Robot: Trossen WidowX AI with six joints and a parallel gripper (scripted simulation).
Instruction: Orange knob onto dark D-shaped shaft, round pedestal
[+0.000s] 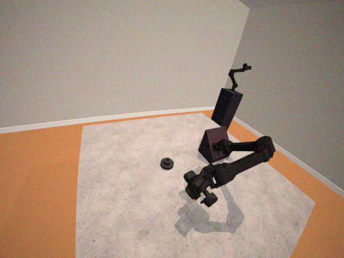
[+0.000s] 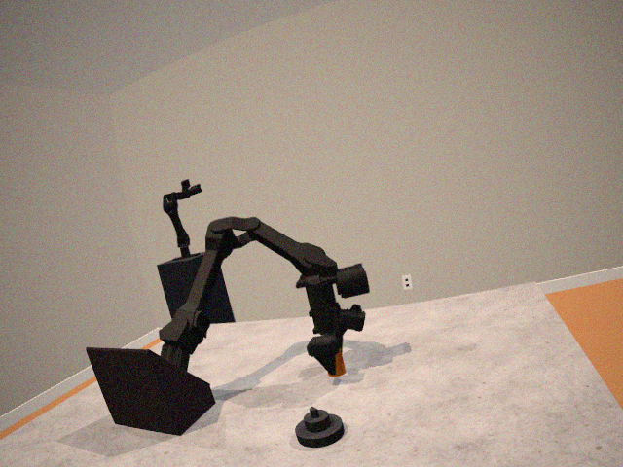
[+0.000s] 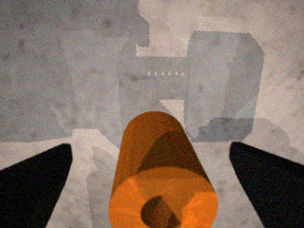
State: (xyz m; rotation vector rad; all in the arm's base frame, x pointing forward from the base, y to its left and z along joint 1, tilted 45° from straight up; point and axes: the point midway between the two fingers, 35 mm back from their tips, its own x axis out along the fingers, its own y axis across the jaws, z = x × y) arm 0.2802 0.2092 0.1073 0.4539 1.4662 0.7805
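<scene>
My gripper tip is 25 cm to the left of the round pedestal, 6 cm short of it and 1 cm below it. Also, from my gripper tip: orange knob 1 cm above.
</scene>
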